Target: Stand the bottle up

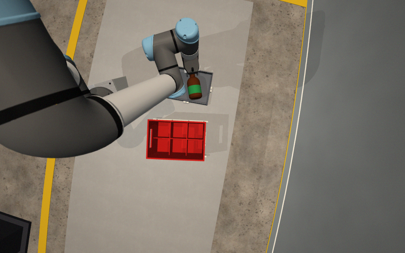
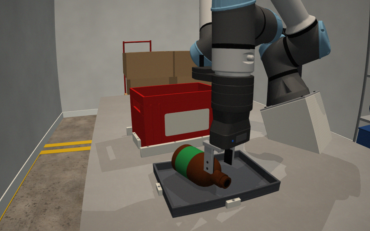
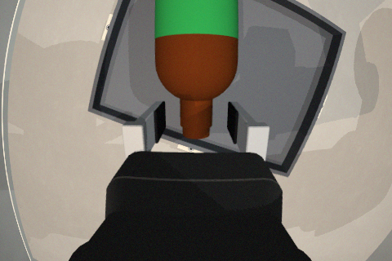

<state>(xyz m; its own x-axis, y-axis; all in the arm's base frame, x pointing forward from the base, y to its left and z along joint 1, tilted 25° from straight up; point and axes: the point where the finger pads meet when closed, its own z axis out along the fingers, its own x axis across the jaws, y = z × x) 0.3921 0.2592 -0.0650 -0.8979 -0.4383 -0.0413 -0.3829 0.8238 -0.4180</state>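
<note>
The bottle is 20 mm ahead of my hand, 50 mm to the right of it and 40 mm below it. Round my hand: red crate 20 mm ahead, 360 mm to the right; dark grey tray 10 mm behind, 50 mm to the right, 70 mm below.
</note>
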